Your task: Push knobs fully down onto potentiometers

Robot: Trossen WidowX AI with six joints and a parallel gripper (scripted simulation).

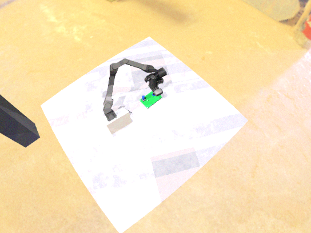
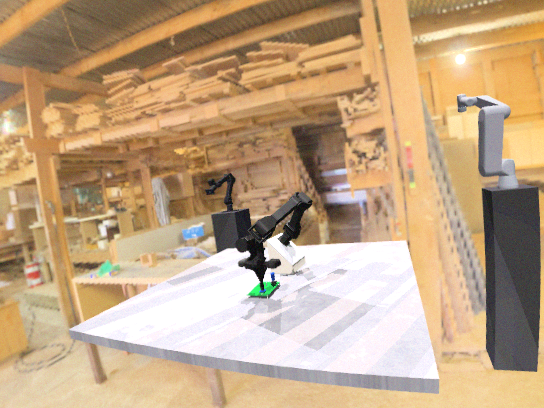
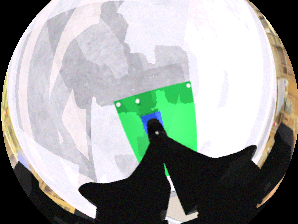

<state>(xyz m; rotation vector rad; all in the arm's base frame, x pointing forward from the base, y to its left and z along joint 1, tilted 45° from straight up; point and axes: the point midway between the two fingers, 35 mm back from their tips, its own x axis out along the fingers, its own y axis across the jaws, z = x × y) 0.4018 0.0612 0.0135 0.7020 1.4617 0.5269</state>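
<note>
Now: the black knob 10 mm below my gripper tip. Round my gripper tip: blue knob: 100 mm behind, 10 mm to the left, 10 mm below.
</note>
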